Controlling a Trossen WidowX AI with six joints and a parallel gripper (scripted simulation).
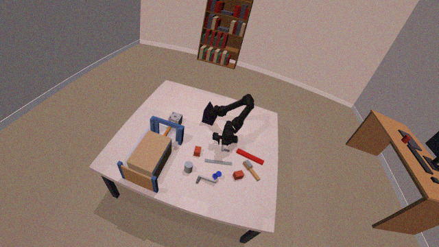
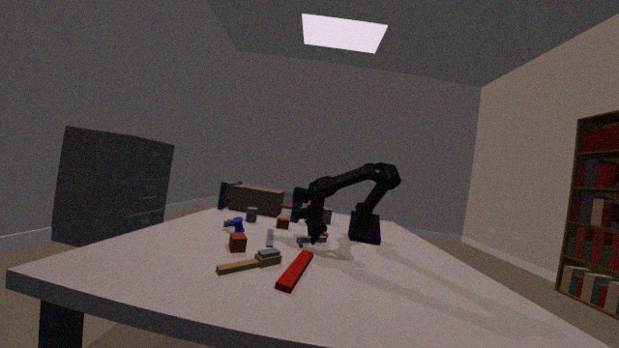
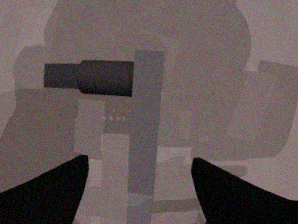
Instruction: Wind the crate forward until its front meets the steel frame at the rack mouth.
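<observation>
My gripper tip is 1 cm past the winch handle, 1 cm to the left of it and 1 cm below it. From my gripper tip the other things lie so: grey bar (17 cm ahead, 3 cm to the left, 1 cm below); then red bar (1 cm ahead, 23 cm to the left); then red knob (4 cm behind, 5 cm to the right, 2 cm above).
</observation>
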